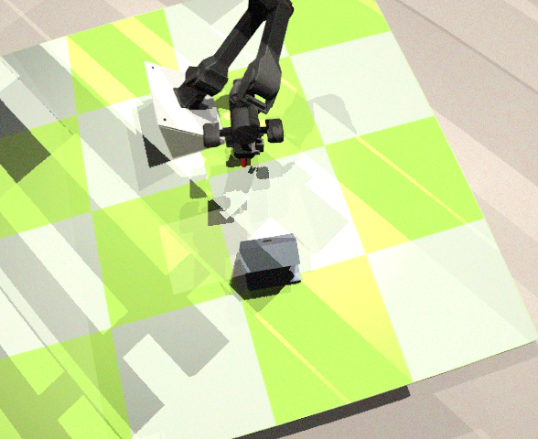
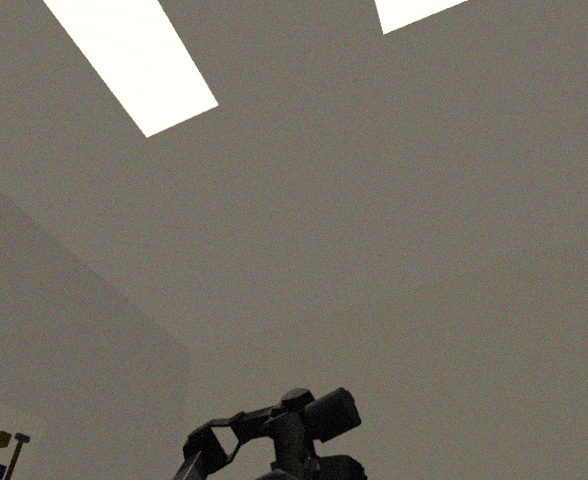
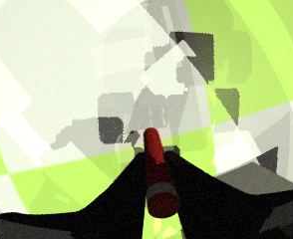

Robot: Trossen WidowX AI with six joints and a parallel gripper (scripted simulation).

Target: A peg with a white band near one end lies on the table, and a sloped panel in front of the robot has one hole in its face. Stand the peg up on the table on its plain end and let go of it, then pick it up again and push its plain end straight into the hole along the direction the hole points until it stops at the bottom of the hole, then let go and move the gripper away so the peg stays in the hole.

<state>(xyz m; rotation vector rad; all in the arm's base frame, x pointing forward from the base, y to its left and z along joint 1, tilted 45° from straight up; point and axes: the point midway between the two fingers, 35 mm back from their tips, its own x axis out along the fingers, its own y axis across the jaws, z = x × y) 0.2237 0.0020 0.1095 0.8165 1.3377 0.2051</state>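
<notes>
Now: gripper tip 250 mm short of the grey sloped panel, 40 mm to the left of it and 30 mm above it. Round my gripper tip: red peg: 20 mm above.
</notes>
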